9 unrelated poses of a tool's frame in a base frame.
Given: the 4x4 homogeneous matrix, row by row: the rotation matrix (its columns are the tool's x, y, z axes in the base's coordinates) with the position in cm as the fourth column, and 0 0 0 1 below. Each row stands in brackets.
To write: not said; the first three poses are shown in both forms.
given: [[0.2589 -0.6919 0.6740 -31.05], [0.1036 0.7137 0.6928 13.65], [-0.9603 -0.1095 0.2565 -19.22], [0 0 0 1]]
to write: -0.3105 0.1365 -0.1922 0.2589 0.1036 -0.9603 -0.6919 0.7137 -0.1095
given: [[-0.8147 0.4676 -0.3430 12.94], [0.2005 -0.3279 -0.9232 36.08], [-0.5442 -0.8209 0.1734 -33.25], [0 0 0 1]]
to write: 0.1294 0.3608 -0.3325 -0.8147 0.2005 -0.5442 0.4676 -0.3279 -0.8209
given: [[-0.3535 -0.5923 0.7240 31.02], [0.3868 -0.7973 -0.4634 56.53], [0.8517 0.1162 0.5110 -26.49], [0 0 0 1]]
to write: 0.3102 0.5653 -0.2649 -0.3535 0.3868 0.8517 -0.5923 -0.7973 0.1162
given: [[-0.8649 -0.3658 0.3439 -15.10], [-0.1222 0.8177 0.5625 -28.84], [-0.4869 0.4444 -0.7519 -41.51], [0 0 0 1]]
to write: -0.1510 -0.2884 -0.4151 -0.8649 -0.1222 -0.4869 -0.3658 0.8177 0.4444
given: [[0.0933 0.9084 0.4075 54.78], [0.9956 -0.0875 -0.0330 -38.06], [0.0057 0.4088 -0.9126 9.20], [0 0 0 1]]
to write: 0.5478 -0.3806 0.0920 0.0933 0.9956 0.0057 0.9084 -0.0875 0.4088
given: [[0.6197 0.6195 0.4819 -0.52], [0.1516 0.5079 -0.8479 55.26], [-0.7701 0.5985 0.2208 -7.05], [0 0 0 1]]
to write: -0.0052 0.5526 -0.0705 0.6197 0.1516 -0.7701 0.6195 0.5079 0.5985
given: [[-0.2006 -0.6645 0.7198 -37.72], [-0.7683 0.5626 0.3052 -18.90], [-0.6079 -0.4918 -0.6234 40.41], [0 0 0 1]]
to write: -0.3772 -0.1890 0.4041 -0.2006 -0.7683 -0.6079 -0.6645 0.5626 -0.4918
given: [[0.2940 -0.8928 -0.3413 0.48], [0.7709 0.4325 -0.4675 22.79], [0.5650 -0.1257 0.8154 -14.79], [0 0 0 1]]
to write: 0.0048 0.2279 -0.1479 0.2940 0.7709 0.5650 -0.8928 0.4325 -0.1257
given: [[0.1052 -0.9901 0.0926 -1.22], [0.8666 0.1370 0.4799 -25.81], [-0.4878 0.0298 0.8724 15.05], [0 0 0 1]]
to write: -0.0122 -0.2581 0.1505 0.1052 0.8666 -0.4878 -0.9901 0.1370 0.0298
